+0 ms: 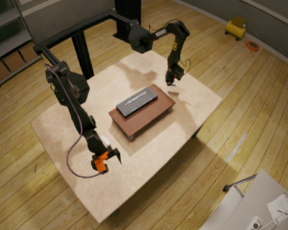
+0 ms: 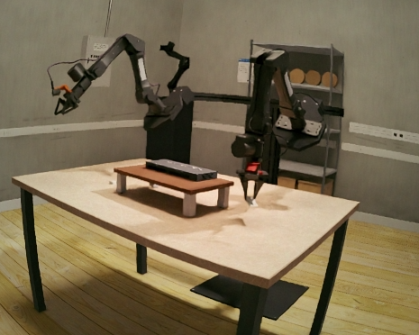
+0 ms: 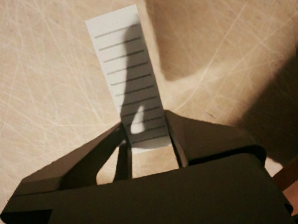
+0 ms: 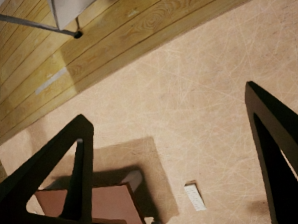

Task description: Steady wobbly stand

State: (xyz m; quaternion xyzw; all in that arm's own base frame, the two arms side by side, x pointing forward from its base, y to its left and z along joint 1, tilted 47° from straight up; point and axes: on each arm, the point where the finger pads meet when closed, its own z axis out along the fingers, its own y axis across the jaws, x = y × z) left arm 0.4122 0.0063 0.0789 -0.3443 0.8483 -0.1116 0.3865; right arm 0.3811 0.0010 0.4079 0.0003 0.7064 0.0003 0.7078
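The white wedge is 20 mm to the left of my left hand and 20 mm ahead of it. Round my left hand: brown stand (330 mm to the right, 20 mm below); network switch (320 mm to the right, 60 mm behind, 40 mm above).
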